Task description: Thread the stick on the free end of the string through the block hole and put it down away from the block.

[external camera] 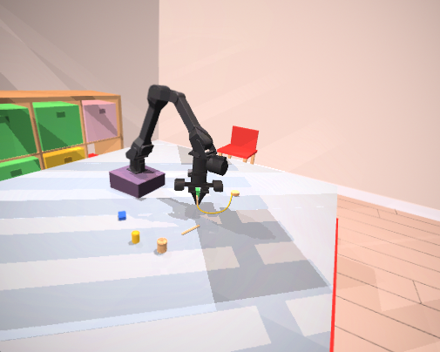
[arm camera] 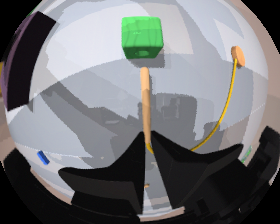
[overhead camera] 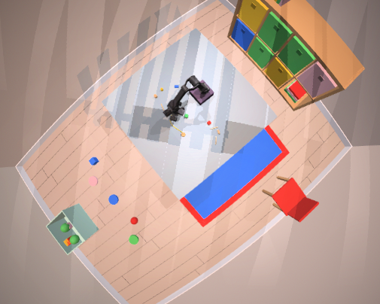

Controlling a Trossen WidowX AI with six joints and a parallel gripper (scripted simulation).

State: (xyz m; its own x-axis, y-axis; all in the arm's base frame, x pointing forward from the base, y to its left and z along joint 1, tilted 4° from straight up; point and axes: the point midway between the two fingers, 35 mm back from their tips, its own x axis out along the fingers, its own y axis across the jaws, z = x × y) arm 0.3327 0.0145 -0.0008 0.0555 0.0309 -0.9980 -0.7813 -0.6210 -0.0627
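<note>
Now: the green block 6 cm behind my gripper tip and 7 cm to the left of it. The rest, counted from my gripper tip: wooden cylinder: 7 cm ahead, 27 cm to the right; then round wooden button: 7 cm ahead, 20 cm to the left, 1 cm below; then blue cube: 16 cm behind, 23 cm to the right, 1 cm below.
</note>
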